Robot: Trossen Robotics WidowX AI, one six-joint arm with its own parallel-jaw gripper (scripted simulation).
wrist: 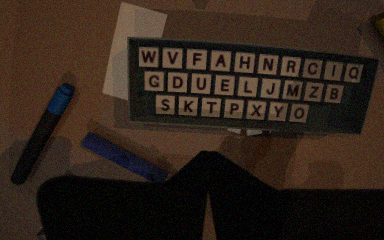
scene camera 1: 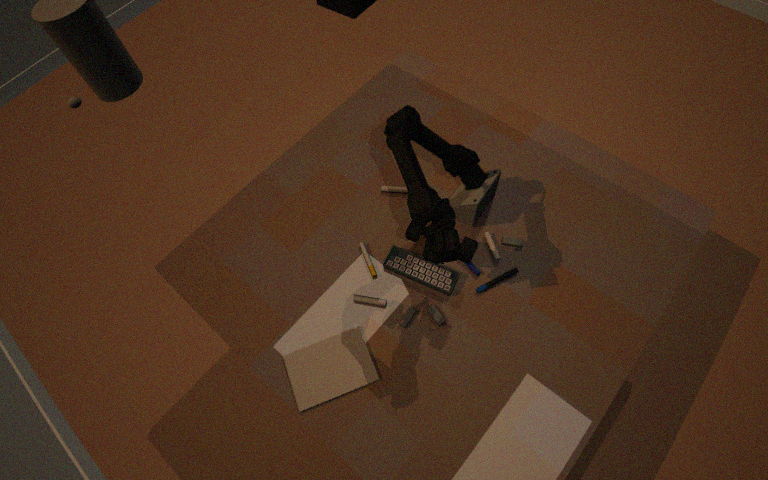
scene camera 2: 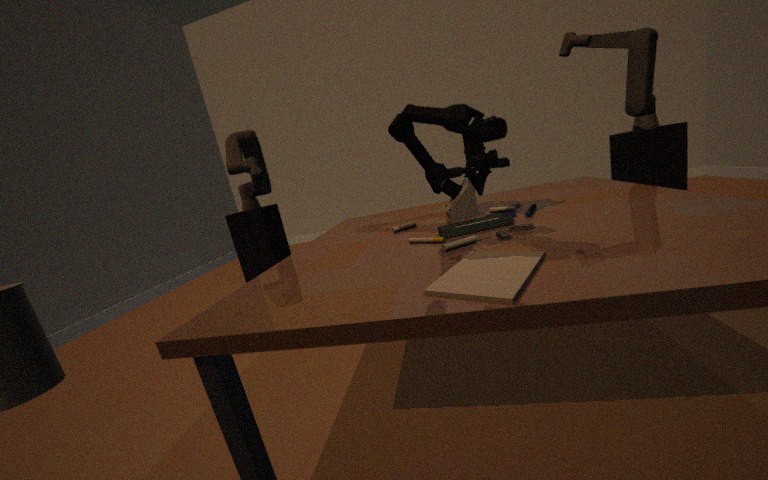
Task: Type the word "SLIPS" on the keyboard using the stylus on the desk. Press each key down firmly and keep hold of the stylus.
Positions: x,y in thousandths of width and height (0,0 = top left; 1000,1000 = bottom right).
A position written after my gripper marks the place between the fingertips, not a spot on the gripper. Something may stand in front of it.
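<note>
My gripper (scene camera 2: 626,407), (wrist: 543,665): shut, holding nothing. Blue stylus (wrist: 262,610). Blue-tipped pen (wrist: 155,427).
</note>
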